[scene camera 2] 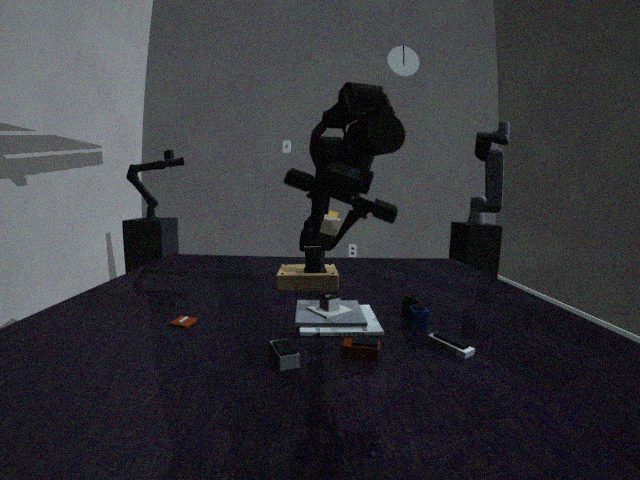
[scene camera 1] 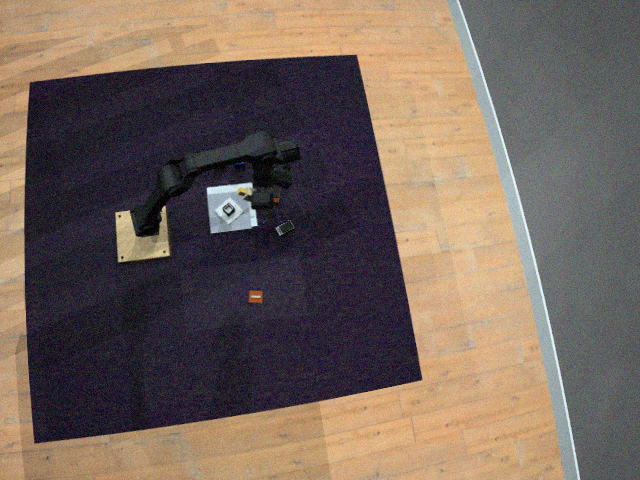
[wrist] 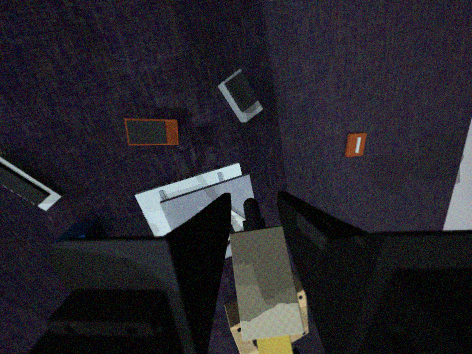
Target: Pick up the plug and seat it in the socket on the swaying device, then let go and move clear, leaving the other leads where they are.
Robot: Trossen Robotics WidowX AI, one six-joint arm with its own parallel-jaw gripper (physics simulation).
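Note:
The plug [scene camera 2: 330, 226] [wrist: 262, 280], a beige-grey block with a yellow end, is between the fingers of my gripper [wrist: 254, 198], which is shut on it. A black rounded piece shows beyond its far end in the wrist view. In scene camera 1 the gripper [scene camera 1: 251, 196] is beside the device's upper right edge; in scene camera 2 the plug is well above the device. The device has a grey plate [scene camera 1: 217, 221] [scene camera 2: 305, 313] [wrist: 187, 211] over a white base [scene camera 2: 376, 324] [wrist: 148, 205]. The small dark-topped socket block [scene camera 1: 228, 208] [scene camera 2: 329, 302] stands on a white pad; the fingers and plug mostly hide it in the wrist view.
An orange box [scene camera 2: 360, 349] [wrist: 172, 132], a grey box [scene camera 1: 284, 227] [scene camera 2: 285, 357] [wrist: 245, 112], a white tray [scene camera 2: 465, 352] [wrist: 50, 200] and a blue item [scene camera 2: 419, 318] [wrist: 80, 230] lie around the device. A flat orange piece [scene camera 1: 255, 299] [scene camera 2: 178, 322] [wrist: 352, 145] lies farther off.

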